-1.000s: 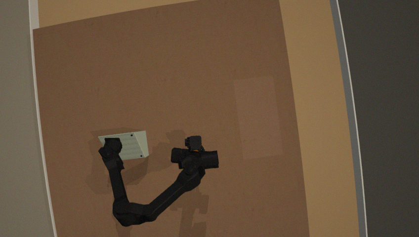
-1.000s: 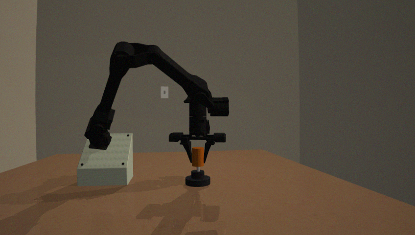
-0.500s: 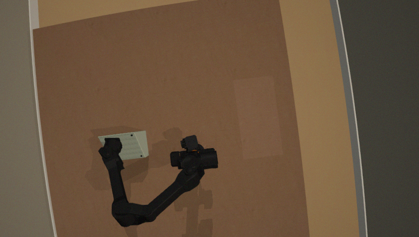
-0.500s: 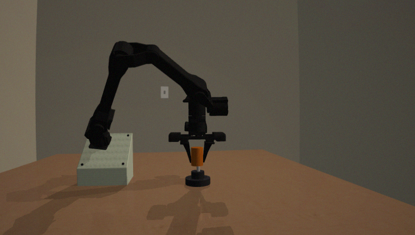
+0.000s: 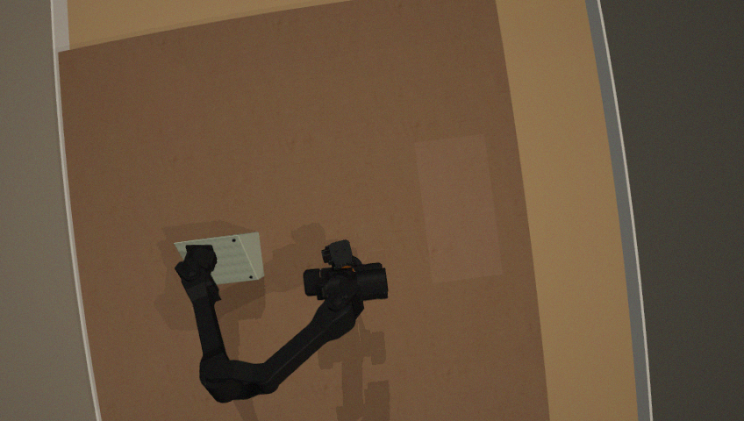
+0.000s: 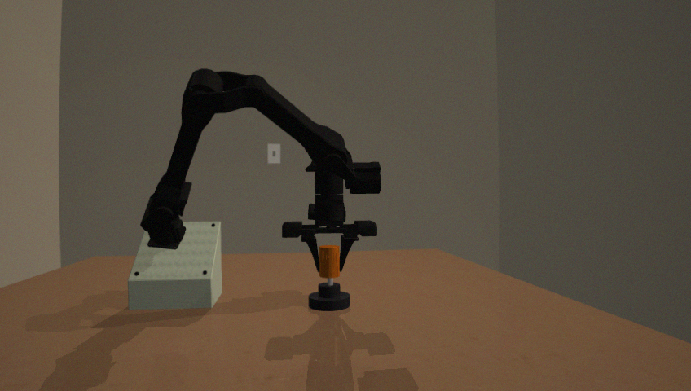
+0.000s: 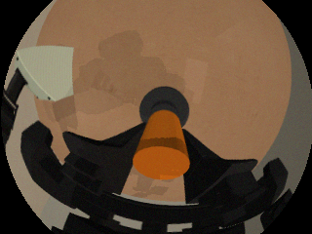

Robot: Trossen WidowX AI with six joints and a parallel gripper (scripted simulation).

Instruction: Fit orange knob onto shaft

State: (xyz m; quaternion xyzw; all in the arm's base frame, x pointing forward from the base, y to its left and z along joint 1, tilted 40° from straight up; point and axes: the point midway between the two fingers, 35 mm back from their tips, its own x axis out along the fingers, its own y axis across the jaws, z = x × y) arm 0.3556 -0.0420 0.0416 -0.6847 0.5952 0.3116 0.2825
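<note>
My gripper tip is 30 mm below the orange knob. The rest, counted from my gripper tip: black round pedestal (40 mm below).
</note>
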